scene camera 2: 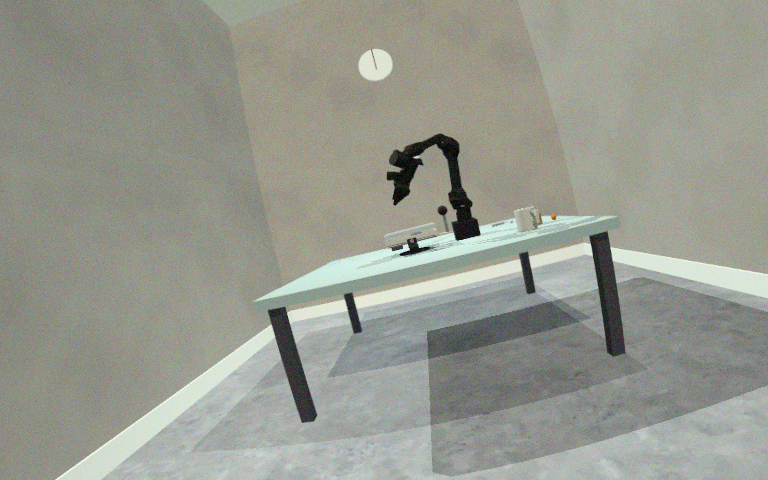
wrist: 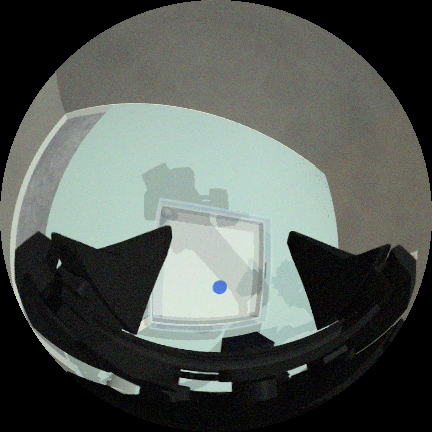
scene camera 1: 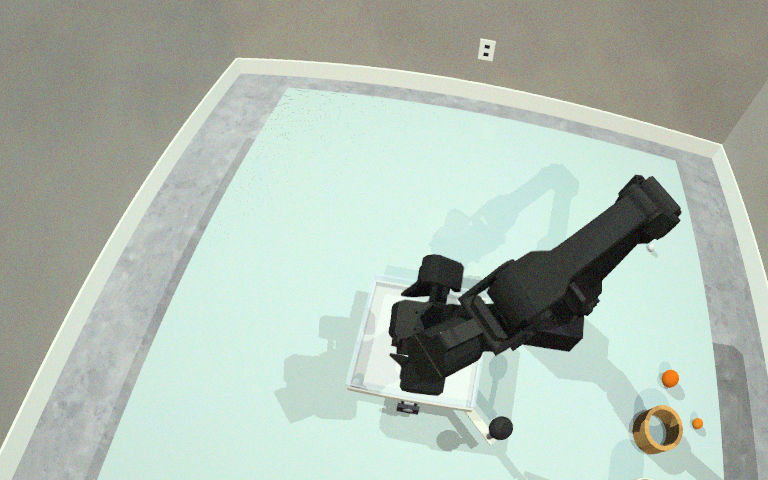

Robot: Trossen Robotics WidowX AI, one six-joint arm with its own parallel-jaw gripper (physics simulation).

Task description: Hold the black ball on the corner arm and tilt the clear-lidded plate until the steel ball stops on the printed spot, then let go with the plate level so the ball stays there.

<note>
My gripper (scene camera 1: 397, 324) is open and holds nothing. Also in view: a clear-lidded white plate (scene camera 1: 372, 371).
My gripper is seen too in the wrist view (wrist: 232, 235). The clear-lidded white plate shows as well in scene camera 2 (scene camera 2: 424, 231) and in the wrist view (wrist: 217, 273).
</note>
